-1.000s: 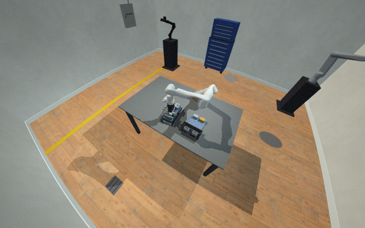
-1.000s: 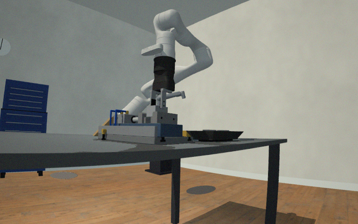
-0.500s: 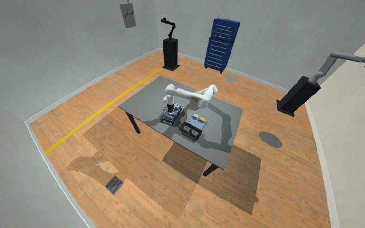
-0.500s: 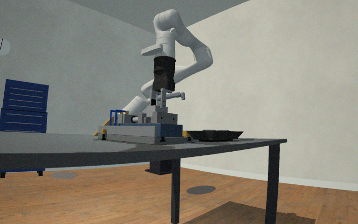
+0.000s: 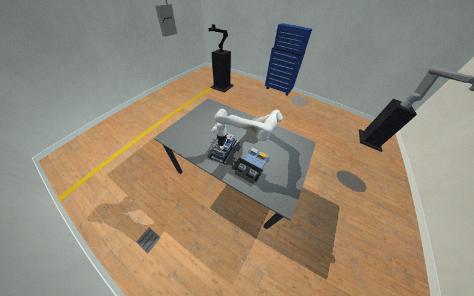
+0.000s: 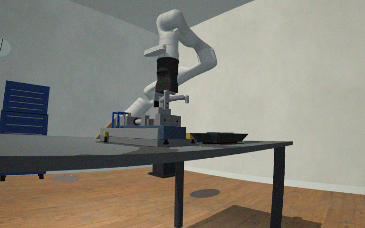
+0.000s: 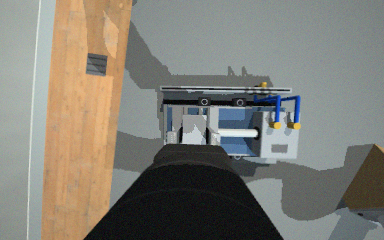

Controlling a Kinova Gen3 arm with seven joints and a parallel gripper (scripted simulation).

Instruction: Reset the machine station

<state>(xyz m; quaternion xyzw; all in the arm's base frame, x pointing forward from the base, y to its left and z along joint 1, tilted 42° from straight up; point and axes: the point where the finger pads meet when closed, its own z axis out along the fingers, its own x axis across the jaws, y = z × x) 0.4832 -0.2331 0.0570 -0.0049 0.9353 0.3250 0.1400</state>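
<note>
My gripper is now 30 mm above the gray blank. The rest, counted from my hand: yellow brass blank: 350 mm to the left, 170 mm behind, 100 mm below.
</note>
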